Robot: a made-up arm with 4 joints.
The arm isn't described. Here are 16 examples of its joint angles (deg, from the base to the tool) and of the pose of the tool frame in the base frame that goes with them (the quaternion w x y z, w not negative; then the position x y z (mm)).
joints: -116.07 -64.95 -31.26 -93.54
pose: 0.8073 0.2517 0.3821 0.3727 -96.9 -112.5 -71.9
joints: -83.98 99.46 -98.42 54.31
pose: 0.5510 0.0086 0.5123 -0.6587 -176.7 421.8 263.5
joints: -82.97 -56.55 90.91 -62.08
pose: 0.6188 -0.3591 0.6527 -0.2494 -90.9 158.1 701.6
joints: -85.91 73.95 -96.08 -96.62
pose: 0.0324 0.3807 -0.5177 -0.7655 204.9 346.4 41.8
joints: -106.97 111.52 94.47 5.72
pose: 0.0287 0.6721 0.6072 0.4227 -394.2 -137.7 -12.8
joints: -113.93 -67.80 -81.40 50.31
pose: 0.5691 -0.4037 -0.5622 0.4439 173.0 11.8 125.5
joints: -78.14 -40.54 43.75 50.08
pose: 0.2666 -0.7844 0.2116 0.5185 144.8 131.6 622.2
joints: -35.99 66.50 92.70 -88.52
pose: 0.9751 -0.2166 -0.0371 -0.0314 -137.7 -308.2 451.9
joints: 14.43 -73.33 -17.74 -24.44
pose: 0.4147 0.7070 0.4284 0.3803 115.6 -276.8 55.8
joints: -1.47 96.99 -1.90 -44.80
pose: 0.6173 -0.3181 -0.3158 0.6465 601.3 -358.6 501.3
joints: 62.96 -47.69 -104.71 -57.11
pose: 0.0198 -0.9505 0.2566 0.1741 556.5 54.5 174.7
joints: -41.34 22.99 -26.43 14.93
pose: 0.4567 -0.3661 -0.3786 0.7170 478.0 -52.6 522.0
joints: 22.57 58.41 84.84 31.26
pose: 0.5708 -0.7140 0.1492 0.3769 424.4 -493.1 592.3
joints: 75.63 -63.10 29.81 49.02
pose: 0.3947 0.5903 0.0570 0.7018 334.9 -268.4 -431.9
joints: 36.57 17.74 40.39 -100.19
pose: 0.4864 0.5287 0.6308 0.2933 314.8 -592.9 42.4
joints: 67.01 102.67 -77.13 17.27
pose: 0.4039 0.0519 -0.8769 0.2554 790.7 -378.2 91.7
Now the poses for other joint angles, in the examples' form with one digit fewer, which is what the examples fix.
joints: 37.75 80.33 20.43 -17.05
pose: 0.831 -0.168 -0.190 0.496 621 -630 109
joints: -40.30 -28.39 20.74 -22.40
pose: 0.708 -0.159 0.389 0.568 341 -343 406
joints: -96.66 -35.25 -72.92 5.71
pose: 0.554 -0.187 -0.314 0.748 308 134 140
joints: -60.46 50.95 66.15 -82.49
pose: 0.908 -0.396 -0.006 0.138 -133 -225 538
